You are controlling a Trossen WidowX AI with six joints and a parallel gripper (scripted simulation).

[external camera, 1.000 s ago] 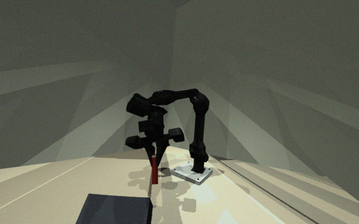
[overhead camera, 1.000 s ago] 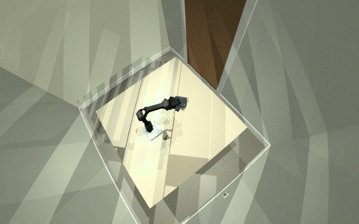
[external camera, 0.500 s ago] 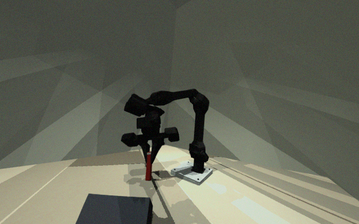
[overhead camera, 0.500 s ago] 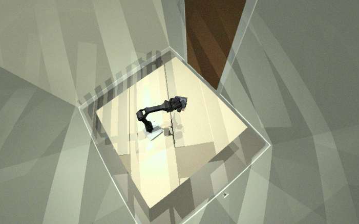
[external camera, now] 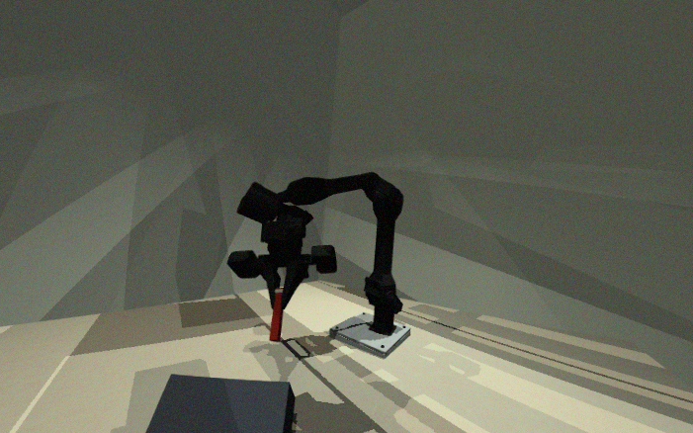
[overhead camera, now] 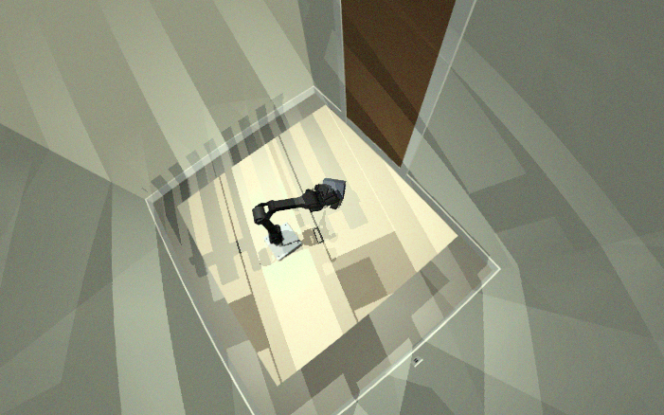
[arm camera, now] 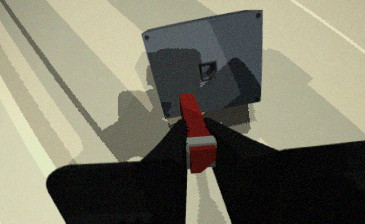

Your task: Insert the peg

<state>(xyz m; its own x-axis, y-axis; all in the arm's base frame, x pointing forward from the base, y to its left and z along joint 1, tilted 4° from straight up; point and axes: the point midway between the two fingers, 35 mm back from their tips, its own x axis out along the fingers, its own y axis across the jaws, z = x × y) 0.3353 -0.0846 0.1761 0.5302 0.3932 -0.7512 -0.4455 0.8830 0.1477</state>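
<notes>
Now: gripper tip 100 mm above the panel, 90 mm short of it and 20 mm to the right of it. The rest, counted from my gripper tip: red peg: 10 mm behind, 10 mm above.
</notes>
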